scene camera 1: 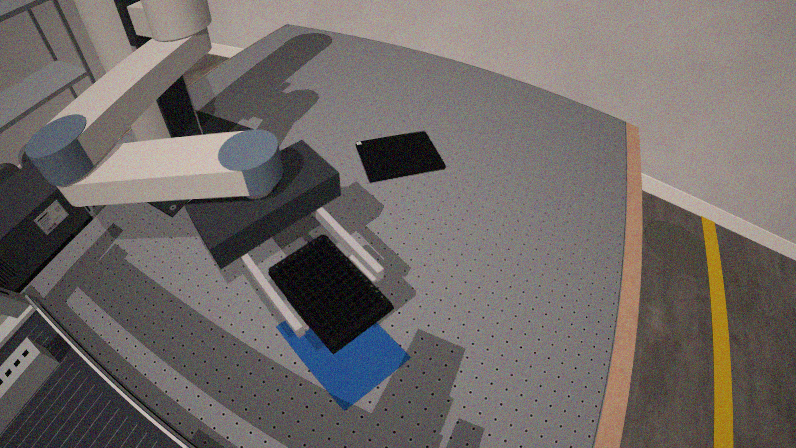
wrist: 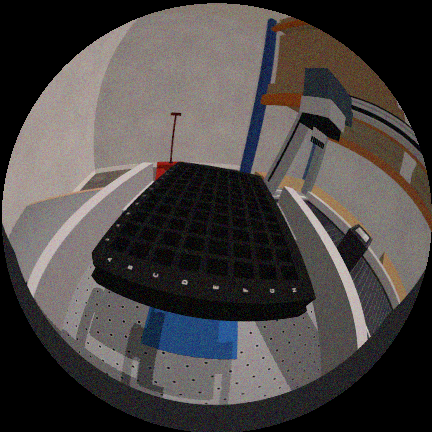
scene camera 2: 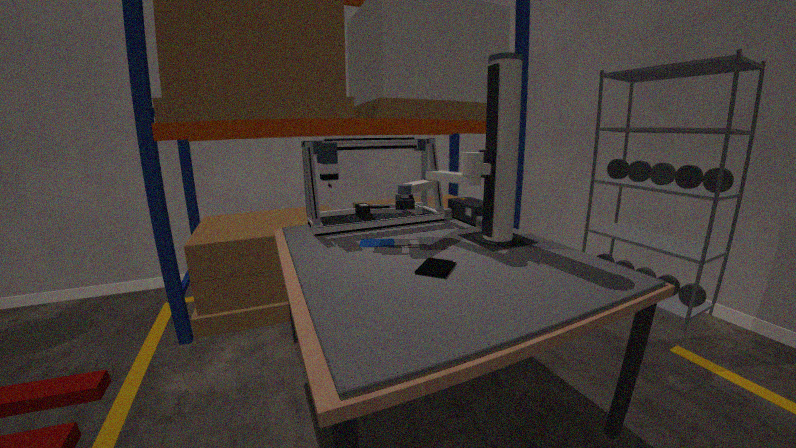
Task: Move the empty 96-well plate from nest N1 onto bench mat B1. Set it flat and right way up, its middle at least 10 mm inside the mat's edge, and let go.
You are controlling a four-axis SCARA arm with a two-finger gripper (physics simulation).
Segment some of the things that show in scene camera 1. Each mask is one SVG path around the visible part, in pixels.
My gripper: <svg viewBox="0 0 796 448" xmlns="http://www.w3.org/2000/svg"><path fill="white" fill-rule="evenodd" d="M303 140L280 151L283 175L278 184L271 190L257 196L192 199L184 204L195 228L219 268L222 269L240 258L298 338L302 337L311 328L288 298L284 301L281 300L248 255L249 251L311 213L351 254L348 259L372 283L384 278L384 268L322 207L341 195L339 172Z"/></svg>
A black 96-well plate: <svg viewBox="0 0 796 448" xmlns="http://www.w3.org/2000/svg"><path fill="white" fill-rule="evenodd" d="M320 235L270 267L268 274L307 321L319 339L332 354L335 354L391 312L394 306L326 235Z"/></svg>
